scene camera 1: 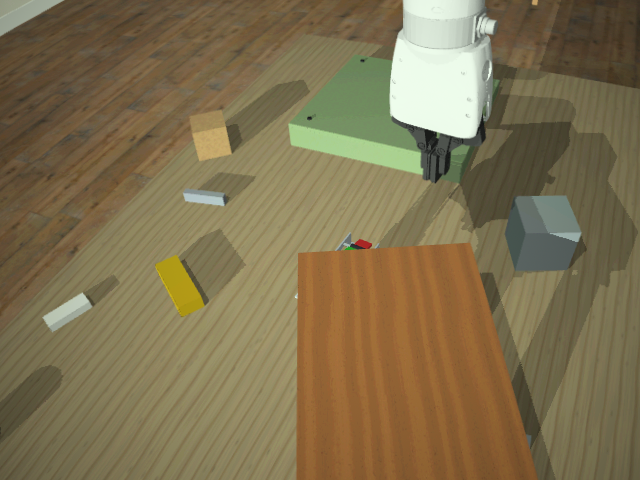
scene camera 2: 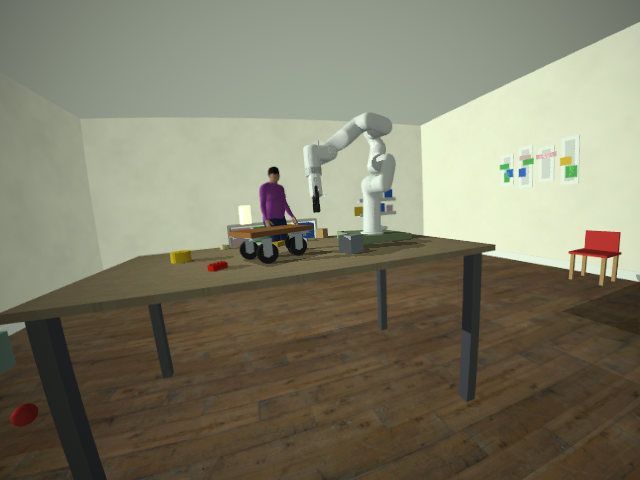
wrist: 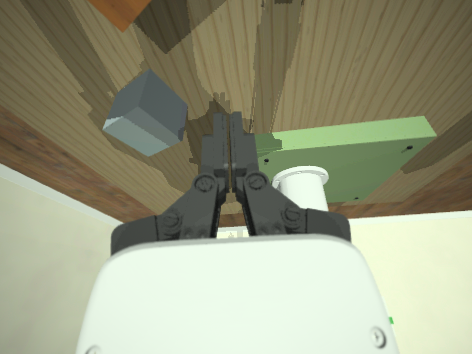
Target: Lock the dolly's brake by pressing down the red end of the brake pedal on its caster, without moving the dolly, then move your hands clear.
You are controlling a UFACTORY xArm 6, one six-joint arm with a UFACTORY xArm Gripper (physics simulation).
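Frame: origin at the arm's base, x down, y ahead, z right, level; metres.
Seen in the pictures: gripper, fingertip midpoint: [scene camera 1: 434,175] [scene camera 2: 316,212] [wrist: 228,128]; arm's base, link origin: [scene camera 2: 371,233] [wrist: 298,179].
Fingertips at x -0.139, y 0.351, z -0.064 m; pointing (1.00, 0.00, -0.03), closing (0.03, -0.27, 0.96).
Offsets run from my fingertips to a thing's middle. "*": to the spot under its first point.
The dolly's orange-brown wooden deck [scene camera 1: 403,356] [scene camera 2: 271,230] [wrist: 121,11] stands on black-wheeled casters on the table. At the deck's far edge in scene camera 1, the red end {* dx +0.095, dy +0.039, dz +0.076 m} [scene camera 1: 363,243] of the brake pedal sticks out, with a sliver of the green end {* dx +0.084, dy +0.064, dz +0.085 m} [scene camera 1: 351,249] beside it; the deck hides most of that caster. Whether the red end is down cannot be told. The pedal does not show in the wrist view. My gripper [scene camera 1: 433,179] [scene camera 2: 316,210] [wrist: 228,128] is shut and empty, raised above the table near the green base plate, apart from the dolly and pedal.
A grey block {dx +0.140, dy -0.085, dz -0.149 m} [scene camera 1: 542,235] [scene camera 2: 351,243] [wrist: 145,112] stands beside the dolly. The green base plate [scene camera 1: 356,149] [scene camera 2: 400,236] [wrist: 350,131] lies under the arm. A yellow block {dx +0.167, dy +0.116, dz +0.324 m} [scene camera 1: 179,285], a pale bar {dx +0.168, dy -0.068, dz +0.375 m} [scene camera 1: 204,197], a white bar {dx +0.171, dy +0.201, dz +0.460 m} [scene camera 1: 67,311], a tan cube {dx +0.147, dy -0.208, dz +0.430 m} [scene camera 1: 210,135] and a red brick {dx +0.165, dy +0.454, dz -0.093 m} [scene camera 2: 217,266] lie around.
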